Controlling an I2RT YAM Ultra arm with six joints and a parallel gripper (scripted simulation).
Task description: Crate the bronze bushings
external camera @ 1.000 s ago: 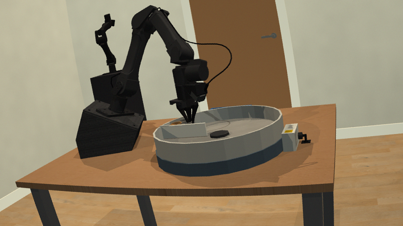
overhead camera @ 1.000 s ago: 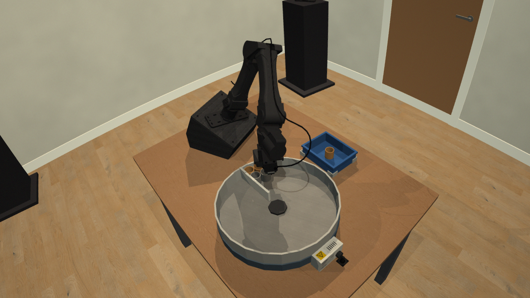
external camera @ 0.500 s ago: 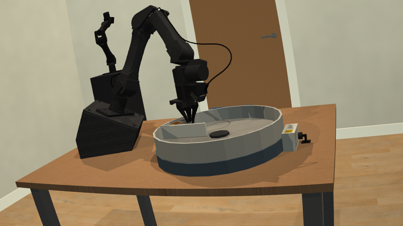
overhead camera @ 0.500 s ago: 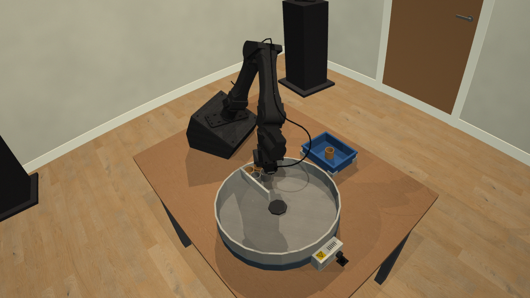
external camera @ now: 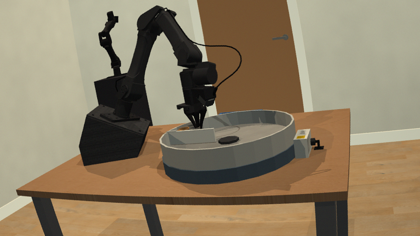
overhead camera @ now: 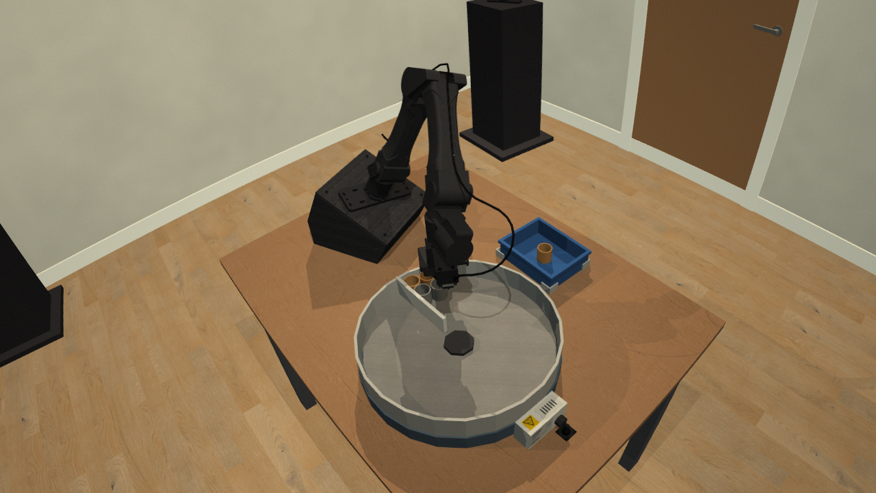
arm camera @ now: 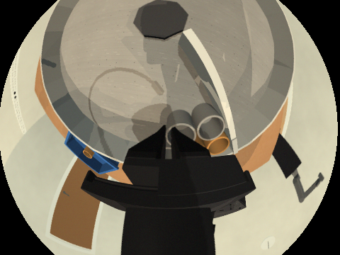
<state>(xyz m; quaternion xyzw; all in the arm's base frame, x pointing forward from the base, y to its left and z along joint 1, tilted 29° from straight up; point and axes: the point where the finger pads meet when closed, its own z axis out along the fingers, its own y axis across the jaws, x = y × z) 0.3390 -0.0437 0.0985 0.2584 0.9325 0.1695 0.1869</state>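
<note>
My gripper is now 13 cm short of the grey turntable, 6 cm to the left of it and 3 cm above it. Also, from my hand: blue crate (1 cm ahead, 29 cm to the left, 6 cm below).
</note>
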